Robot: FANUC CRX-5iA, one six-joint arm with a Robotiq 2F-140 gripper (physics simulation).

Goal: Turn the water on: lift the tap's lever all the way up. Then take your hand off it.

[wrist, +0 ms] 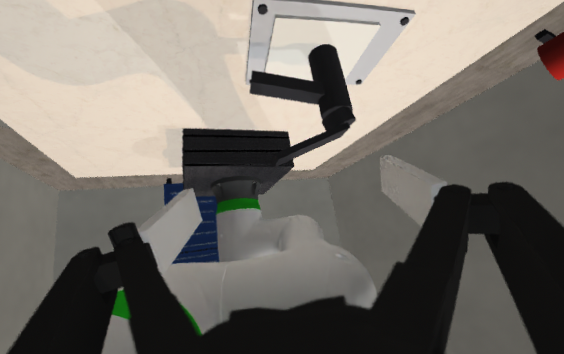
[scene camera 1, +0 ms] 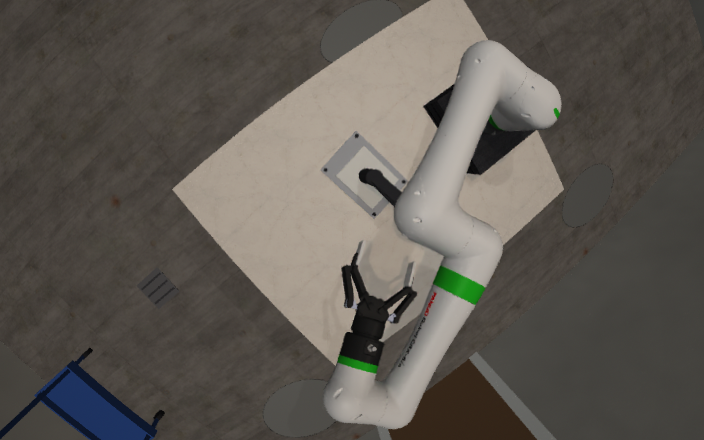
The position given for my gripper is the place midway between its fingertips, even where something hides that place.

In view: my gripper (scene camera 1: 388, 252), a black tap lever (wrist: 337, 122) and a grey base plate (scene camera 1: 348, 150).
My gripper also shows in the wrist view (wrist: 287, 189).
